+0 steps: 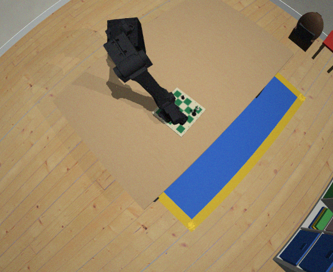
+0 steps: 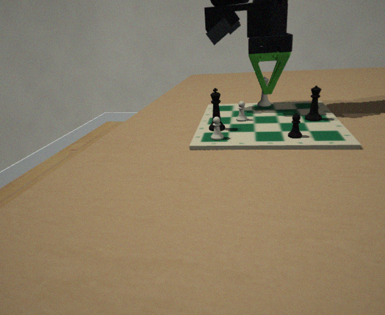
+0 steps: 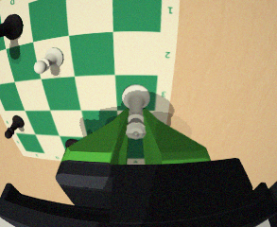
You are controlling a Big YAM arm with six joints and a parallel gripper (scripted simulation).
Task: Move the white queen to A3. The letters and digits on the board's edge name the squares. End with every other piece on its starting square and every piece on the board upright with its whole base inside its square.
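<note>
My gripper is now right at the white queen. Round my hand: black queen (50 mm behind, 90 mm to the left, 10 mm below); then black king (100 mm ahead, 100 mm to the left); then green-and-cream chessboard (20 mm ahead, 70 mm to the left, 40 mm below).
</note>
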